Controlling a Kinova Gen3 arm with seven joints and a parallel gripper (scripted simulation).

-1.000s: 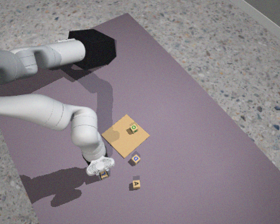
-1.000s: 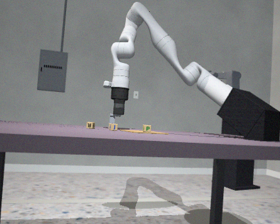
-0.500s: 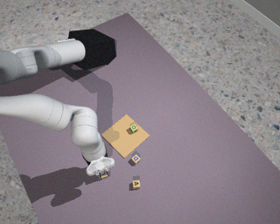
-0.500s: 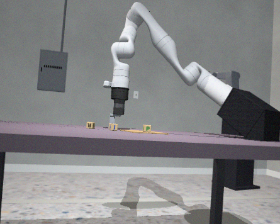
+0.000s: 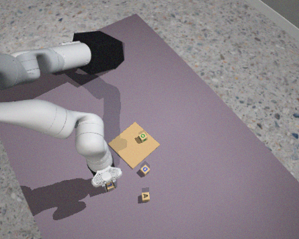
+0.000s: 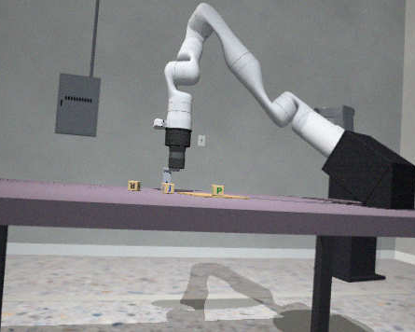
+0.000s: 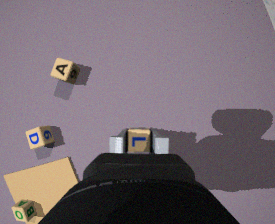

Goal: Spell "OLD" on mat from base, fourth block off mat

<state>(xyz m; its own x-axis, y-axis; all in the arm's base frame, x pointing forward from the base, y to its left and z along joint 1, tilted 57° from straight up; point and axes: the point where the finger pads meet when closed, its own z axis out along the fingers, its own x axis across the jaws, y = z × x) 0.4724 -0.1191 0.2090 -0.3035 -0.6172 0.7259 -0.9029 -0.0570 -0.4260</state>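
The tan mat is 170 mm to the left of my hand, 70 mm behind it and 20 mm below it. Round my hand: L block (10 mm below); O block (210 mm to the left, 60 mm behind, 10 mm below); D block (130 mm to the left, 40 mm ahead, 10 mm below).
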